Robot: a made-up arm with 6 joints. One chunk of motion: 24 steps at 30 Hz.
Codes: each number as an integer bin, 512 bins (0 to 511) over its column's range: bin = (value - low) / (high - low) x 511, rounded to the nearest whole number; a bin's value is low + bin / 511 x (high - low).
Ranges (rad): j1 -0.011..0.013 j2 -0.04..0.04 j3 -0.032..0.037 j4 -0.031..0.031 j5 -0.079..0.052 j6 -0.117..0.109
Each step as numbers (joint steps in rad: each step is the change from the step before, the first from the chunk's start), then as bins.
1 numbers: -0.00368 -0.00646 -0.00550 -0.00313 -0.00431 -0.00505
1 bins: 156 214 196 230 291 253
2 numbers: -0.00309 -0.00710 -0.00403 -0.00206 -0.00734 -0.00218
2 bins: 168 210 207 239 280 260
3 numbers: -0.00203 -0.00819 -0.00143 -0.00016 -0.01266 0.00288
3 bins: 191 203 226 254 259 271
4 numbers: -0.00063 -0.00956 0.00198 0.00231 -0.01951 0.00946
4 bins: 221 194 252 275 232 286
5 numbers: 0.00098 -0.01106 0.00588 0.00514 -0.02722 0.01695
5 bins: 255 185 281 298 202 303
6 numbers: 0.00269 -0.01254 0.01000 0.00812 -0.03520 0.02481
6 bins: 291 175 311 322 171 321
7 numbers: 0.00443 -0.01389 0.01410 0.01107 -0.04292 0.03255
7 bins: 329 167 341 347 141 338
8 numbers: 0.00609 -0.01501 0.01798 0.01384 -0.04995 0.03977
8 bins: 364 160 370 370 113 354
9 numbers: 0.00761 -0.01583 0.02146 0.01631 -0.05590 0.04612
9 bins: 396 154 396 390 90 369
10 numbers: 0.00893 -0.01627 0.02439 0.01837 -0.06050 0.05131
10 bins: 424 152 418 407 72 381
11 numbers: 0.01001 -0.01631 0.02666 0.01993 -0.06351 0.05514
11 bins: 447 151 434 420 60 389
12 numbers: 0.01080 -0.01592 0.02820 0.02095 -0.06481 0.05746
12 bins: 464 154 446 428 55 394
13 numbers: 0.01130 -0.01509 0.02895 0.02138 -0.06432 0.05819
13 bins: 475 159 451 432 57 396
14 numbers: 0.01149 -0.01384 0.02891 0.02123 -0.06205 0.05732
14 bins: 479 167 451 430 66 394
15 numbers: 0.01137 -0.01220 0.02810 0.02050 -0.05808 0.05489
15 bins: 476 178 445 424 82 389
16 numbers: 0.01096 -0.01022 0.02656 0.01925 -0.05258 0.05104
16 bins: 468 190 434 414 103 380
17 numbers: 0.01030 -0.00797 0.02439 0.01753 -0.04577 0.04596
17 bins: 454 205 418 400 130 368
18 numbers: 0.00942 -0.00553 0.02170 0.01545 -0.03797 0.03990
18 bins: 435 220 398 383 160 355
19 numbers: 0.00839 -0.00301 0.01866 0.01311 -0.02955 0.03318
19 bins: 413 236 375 364 193 340
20 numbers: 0.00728 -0.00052 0.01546 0.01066 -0.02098 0.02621
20 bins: 389 252 351 343 226 324
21 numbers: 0.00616 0.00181 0.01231 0.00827 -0.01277 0.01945
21 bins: 365 267 328 324 258 309
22 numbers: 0.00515 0.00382 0.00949 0.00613 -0.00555 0.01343
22 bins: 344 280 307 306 287 295
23 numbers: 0.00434 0.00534 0.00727 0.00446 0.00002 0.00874
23 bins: 327 290 291 292 308 284
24 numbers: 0.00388 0.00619 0.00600 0.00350 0.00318 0.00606
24 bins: 317 295 281 284 321 278
